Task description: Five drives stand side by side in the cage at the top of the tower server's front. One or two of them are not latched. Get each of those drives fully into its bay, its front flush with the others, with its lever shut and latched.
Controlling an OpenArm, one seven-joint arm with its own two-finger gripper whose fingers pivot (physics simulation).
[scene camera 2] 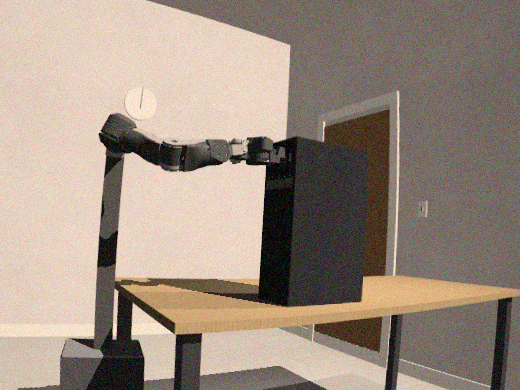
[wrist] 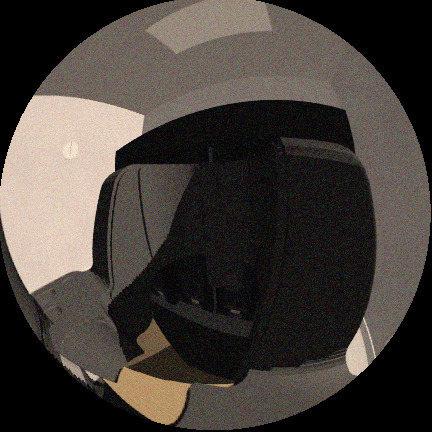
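Observation:
The black tower server (scene camera 2: pixel 327 225) (wrist: pixel 250 125) stands upright on the table. Its drive cage (scene camera 2: pixel 280 172) is at the top of the front, at the left in the scene view. My gripper (scene camera 2: pixel 284 152) (wrist: pixel 230 227) is shut with nothing between its fingers. It is level with the cage, its tips close against the front; contact cannot be told. In the wrist view the fingers cover most of the cage. Dark lower drive fronts (wrist: pixel 182 287) show below them, above a grey strip (wrist: pixel 200 315), with small light marks. Levers and latches are too dark to tell.
The wooden table (scene camera 2: pixel 215 312) (wrist: pixel 152 392) carries the tower. The arm (scene camera 2: pixel 192 156) reaches across from its post (scene camera 2: pixel 111 200) at the left, above the table's edge. A brown door (scene camera 2: pixel 377 200) is in the wall behind the tower.

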